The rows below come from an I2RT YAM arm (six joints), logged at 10 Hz.
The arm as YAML. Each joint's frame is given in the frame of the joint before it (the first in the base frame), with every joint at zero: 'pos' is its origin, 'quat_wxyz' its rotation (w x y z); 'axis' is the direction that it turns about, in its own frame. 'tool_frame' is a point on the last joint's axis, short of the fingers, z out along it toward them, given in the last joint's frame.
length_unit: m
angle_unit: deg
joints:
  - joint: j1
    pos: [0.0, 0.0, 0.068]
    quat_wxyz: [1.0, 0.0, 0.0, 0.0]
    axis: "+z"
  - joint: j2
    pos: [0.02, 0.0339, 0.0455]
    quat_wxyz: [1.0, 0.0, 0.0, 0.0]
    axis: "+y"
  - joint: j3
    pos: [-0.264, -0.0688, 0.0]
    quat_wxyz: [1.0, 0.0, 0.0, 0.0]
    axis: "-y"
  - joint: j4
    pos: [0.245, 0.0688, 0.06]
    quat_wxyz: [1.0, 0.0, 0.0, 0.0]
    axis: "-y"
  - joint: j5
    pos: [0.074, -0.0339, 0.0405]
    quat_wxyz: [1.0, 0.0, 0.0, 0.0]
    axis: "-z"
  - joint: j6
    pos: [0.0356, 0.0, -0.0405]
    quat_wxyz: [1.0, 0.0, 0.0, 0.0]
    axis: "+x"
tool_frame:
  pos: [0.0, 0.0, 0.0]
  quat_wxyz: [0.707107, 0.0, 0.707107, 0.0]
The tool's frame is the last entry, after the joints.
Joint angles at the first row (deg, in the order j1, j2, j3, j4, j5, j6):
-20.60, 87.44, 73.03, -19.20, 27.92, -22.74
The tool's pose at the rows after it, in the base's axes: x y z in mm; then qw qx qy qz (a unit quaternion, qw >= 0):
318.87 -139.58 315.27 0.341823 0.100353 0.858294 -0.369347
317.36 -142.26 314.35 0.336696 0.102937 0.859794 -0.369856
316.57 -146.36 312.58 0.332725 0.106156 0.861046 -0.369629
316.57 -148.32 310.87 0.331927 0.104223 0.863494 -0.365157
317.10 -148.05 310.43 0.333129 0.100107 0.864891 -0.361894
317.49 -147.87 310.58 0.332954 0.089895 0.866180 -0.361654
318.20 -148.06 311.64 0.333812 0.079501 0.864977 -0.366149
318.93 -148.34 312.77 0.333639 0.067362 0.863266 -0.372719
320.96 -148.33 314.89 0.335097 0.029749 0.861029 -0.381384
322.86 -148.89 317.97 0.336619 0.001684 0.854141 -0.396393
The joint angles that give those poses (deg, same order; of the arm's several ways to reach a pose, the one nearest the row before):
-20.86, 87.44, 73.01, -19.66, 28.29, -22.76
-21.37, 87.48, 73.01, -20.10, 28.27, -22.79
-22.06, 87.77, 73.01, -20.16, 28.01, -22.83
-22.44, 87.98, 72.97, -20.21, 27.20, -22.96
-22.41, 88.05, 72.97, -20.18, 26.63, -23.18
-22.41, 88.05, 72.97, -20.03, 26.06, -24.27
-22.41, 88.05, 72.99, -19.40, 25.89, -25.71
-22.42, 88.05, 72.99, -18.65, 25.85, -27.49
-22.41, 88.05, 72.97, -17.08, 24.47, -32.12
-22.41, 88.05, 72.97, -15.11, 24.10, -36.18

